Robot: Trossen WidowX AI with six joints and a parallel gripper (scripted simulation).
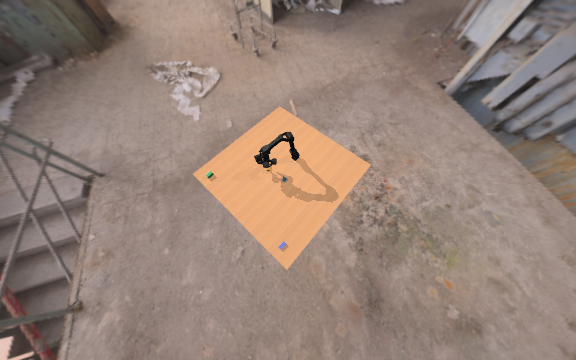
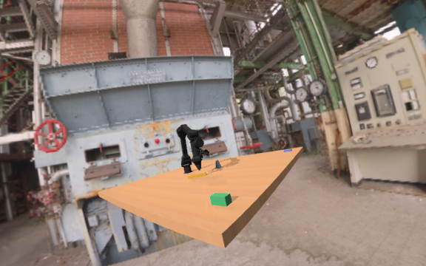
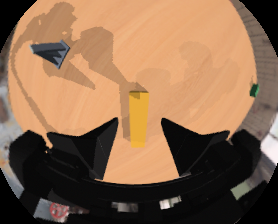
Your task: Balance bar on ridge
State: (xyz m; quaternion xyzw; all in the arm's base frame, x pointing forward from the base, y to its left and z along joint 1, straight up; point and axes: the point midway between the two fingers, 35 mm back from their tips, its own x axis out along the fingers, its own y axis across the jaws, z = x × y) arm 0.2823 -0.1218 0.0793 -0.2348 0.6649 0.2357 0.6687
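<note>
The yellow bar lies 2 cm behind my gripper tip, 2 cm to the right of it and 4 cm below it. The rest, counted from my gripper tip: small blue block 46 cm ahead, 62 cm to the left, 4 cm below; green block 46 cm ahead, 38 cm to the right, 3 cm below.
</note>
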